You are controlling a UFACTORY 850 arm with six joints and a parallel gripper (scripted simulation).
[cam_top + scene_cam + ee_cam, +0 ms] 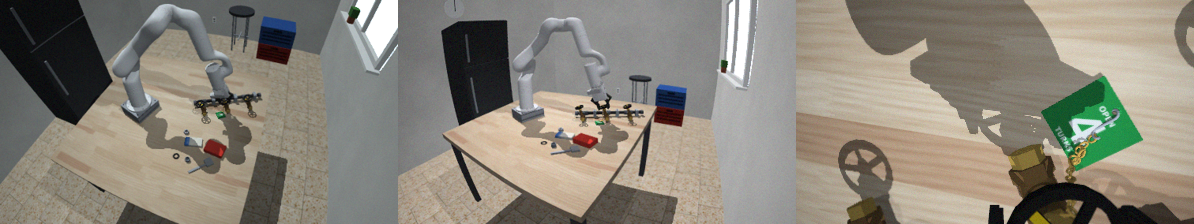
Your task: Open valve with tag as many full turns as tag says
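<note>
Now: the green tag 30 mm behind my hand, 50 mm to the right of it and 100 mm below it. Also, from my hand: grey scraper: 60 mm behind, 440 mm to the right, 100 mm below; then red box: 10 mm behind, 330 mm to the right, 90 mm below; then white block: 150 mm behind, 300 mm to the right, 100 mm below.
</note>
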